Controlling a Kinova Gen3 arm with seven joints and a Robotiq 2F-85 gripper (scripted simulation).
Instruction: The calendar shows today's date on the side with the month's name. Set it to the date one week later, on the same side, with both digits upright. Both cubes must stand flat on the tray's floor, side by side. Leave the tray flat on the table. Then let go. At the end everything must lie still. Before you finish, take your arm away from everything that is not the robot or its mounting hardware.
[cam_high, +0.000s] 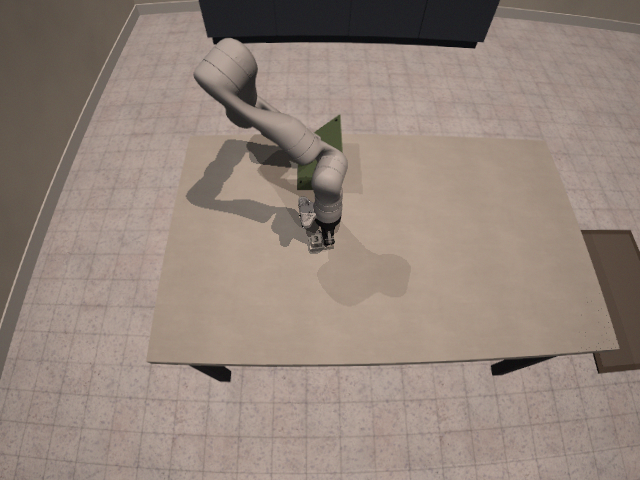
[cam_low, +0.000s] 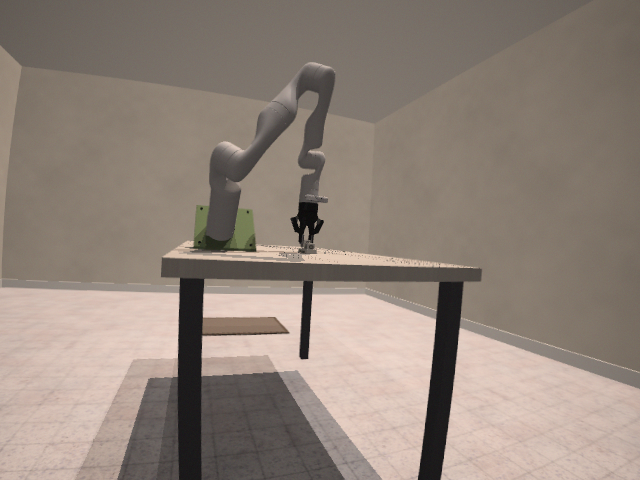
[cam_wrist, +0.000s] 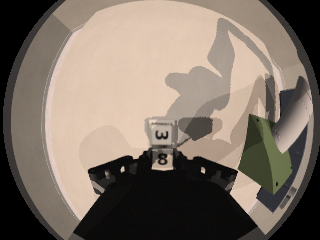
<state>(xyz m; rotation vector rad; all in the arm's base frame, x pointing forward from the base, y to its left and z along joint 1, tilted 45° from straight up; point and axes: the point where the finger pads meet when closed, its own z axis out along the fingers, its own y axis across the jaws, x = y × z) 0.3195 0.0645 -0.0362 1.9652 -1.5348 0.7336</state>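
Now: hand 4 cm above the white tray and 2 cm to the left of it.
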